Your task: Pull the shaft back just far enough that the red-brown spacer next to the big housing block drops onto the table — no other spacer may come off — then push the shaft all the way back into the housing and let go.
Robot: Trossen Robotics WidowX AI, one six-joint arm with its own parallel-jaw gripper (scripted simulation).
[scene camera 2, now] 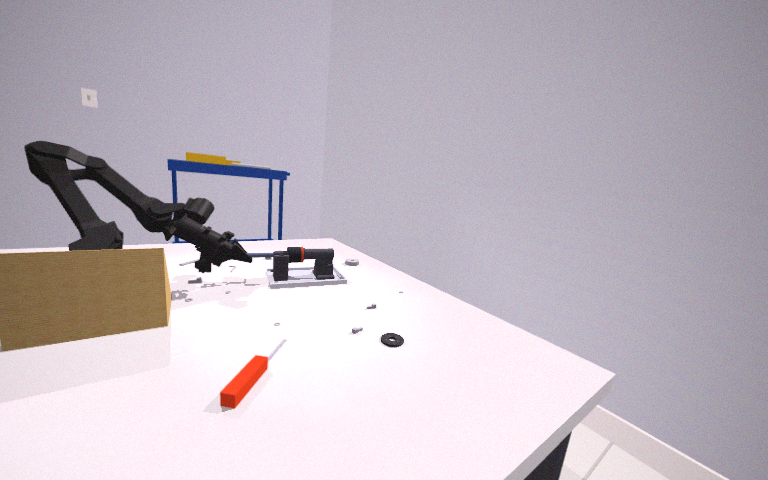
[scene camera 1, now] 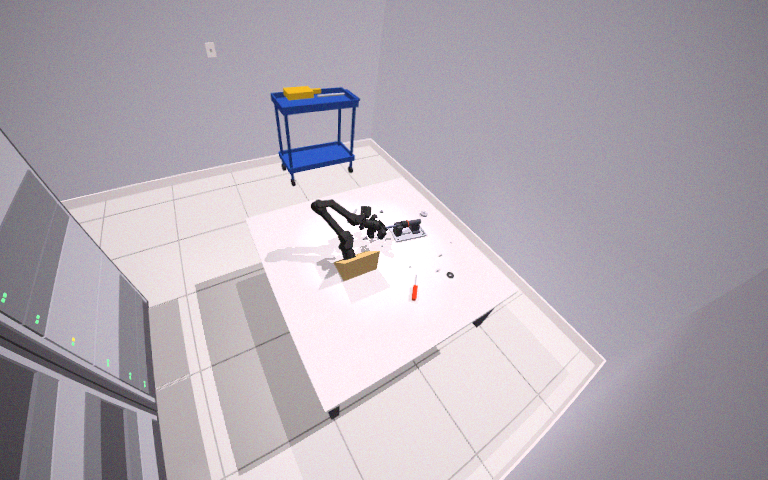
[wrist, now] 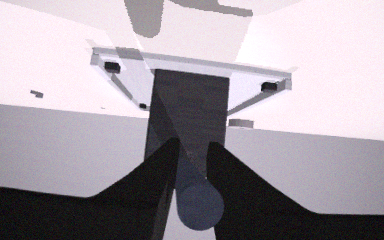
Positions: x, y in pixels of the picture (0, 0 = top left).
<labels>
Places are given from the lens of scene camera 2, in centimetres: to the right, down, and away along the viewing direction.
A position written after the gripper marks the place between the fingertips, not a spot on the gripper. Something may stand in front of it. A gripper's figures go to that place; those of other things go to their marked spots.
gripper (scene camera 2: 252, 260): -39, 6, 84
red-handled screwdriver (scene camera 2: 239, 386): -20, 21, 40
housing block (scene camera 2: 323, 273): -20, 11, 93
The marked spots on the red-handled screwdriver and the housing block are 54 cm apart.
</labels>
